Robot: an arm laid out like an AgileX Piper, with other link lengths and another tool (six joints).
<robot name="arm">
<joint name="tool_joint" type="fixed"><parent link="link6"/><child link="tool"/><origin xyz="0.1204 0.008 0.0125" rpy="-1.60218 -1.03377 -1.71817"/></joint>
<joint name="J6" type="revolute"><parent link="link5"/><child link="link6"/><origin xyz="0.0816 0 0.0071"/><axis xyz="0.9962 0 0.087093"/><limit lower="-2.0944" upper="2.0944"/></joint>
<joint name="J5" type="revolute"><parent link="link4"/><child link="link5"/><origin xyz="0 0 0"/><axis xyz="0 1 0"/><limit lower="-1.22" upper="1.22"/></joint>
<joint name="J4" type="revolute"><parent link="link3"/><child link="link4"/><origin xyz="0.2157 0 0.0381"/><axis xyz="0.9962 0 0.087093"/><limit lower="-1.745" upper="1.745"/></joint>
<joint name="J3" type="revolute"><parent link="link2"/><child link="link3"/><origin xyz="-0.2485 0 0.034"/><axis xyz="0 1 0"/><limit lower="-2.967" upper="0"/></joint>
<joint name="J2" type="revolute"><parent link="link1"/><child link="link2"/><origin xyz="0 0 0"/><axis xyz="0 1 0"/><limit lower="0" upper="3.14"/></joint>
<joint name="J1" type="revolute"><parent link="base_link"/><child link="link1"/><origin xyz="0 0 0.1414"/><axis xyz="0 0 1"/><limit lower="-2.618" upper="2.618"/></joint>
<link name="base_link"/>
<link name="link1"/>
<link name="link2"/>
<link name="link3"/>
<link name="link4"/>
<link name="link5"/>
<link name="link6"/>
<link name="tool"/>
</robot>
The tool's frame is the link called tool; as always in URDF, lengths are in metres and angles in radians.
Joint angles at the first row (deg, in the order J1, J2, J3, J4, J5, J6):
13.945 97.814 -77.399 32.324 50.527 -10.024
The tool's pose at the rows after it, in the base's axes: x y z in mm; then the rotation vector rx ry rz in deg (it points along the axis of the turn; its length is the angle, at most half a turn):
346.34 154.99 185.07 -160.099 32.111 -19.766
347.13 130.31 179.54 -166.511 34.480 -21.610
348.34 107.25 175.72 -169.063 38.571 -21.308
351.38 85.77 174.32 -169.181 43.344 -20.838
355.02 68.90 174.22 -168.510 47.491 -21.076
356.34 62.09 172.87 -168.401 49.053 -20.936
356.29 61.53 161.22 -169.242 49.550 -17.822
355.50 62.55 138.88 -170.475 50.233 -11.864
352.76 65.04 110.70 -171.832 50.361 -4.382
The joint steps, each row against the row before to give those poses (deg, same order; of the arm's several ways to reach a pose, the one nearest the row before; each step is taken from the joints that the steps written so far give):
0.001 0.001 -3.075 -10.727 2.530 5.860
-0.443 -0.001 -1.126 -8.448 2.585 4.164
-2.261 0.001 -0.130 -3.156 1.723 1.466
-3.183 -0.001 0.002 -0.640 0.782 0.197
-2.646 0.001 -0.003 -0.189 0.002 0.157
-1.039 0.202 0.001 -0.126 -0.001 0.005
-0.186 1.833 -0.037 0.173 0.357 -0.001
-0.114 3.547 0.000 0.563 0.418 0.001
0.002 4.549 -0.001 0.855 0.397 -0.403

